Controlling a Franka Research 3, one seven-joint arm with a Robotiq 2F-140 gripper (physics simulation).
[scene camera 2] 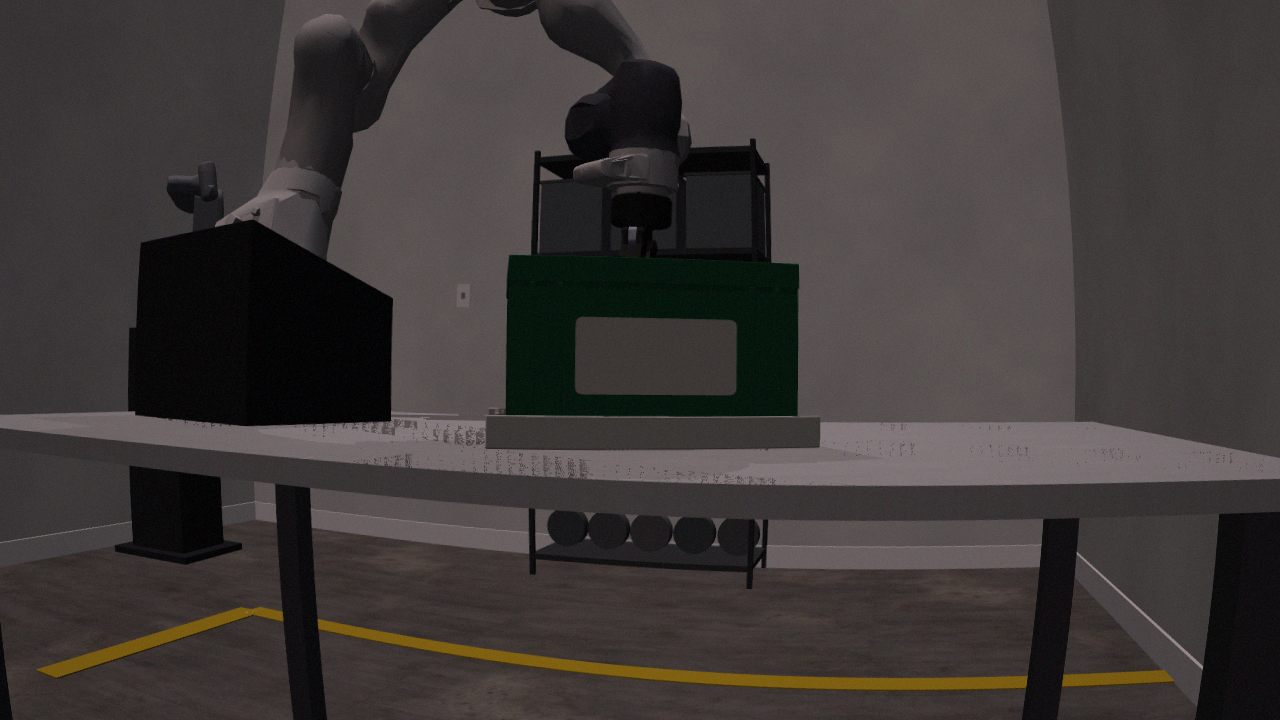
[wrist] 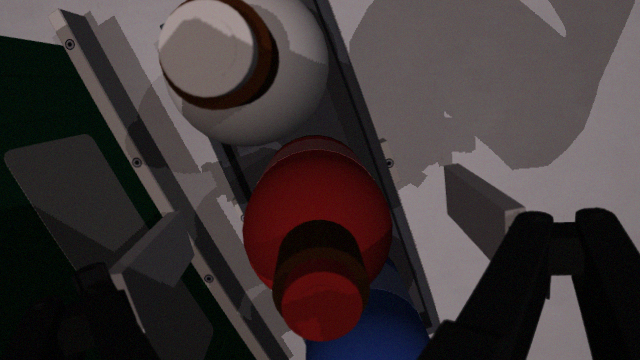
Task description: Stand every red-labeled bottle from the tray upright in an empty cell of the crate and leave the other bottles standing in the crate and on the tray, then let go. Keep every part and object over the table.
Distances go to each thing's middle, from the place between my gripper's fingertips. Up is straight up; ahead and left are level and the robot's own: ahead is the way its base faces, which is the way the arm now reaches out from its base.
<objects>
My gripper is now right at the red-labeled bottle [wrist: 317, 230]. Round my hand: pale strip [scene camera 2: 502, 431] 8 cm ahead, 28 cm to the right, 6 cm below.
</objects>
